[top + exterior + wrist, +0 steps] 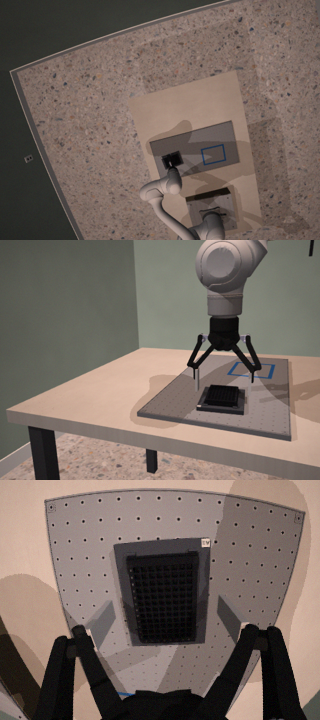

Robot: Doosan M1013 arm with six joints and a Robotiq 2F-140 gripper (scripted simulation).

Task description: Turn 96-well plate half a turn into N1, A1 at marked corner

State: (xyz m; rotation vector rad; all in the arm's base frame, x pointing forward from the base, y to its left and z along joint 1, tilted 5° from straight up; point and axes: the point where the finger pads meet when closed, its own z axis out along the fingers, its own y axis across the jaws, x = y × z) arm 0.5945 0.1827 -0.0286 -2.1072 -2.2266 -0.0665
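Now: the black 96-well plate 2 cm below my hand. Also, from my hand: small white A1 mark: 5 cm ahead, 8 cm to the left, 3 cm below; plate nest N1: 3 cm below.
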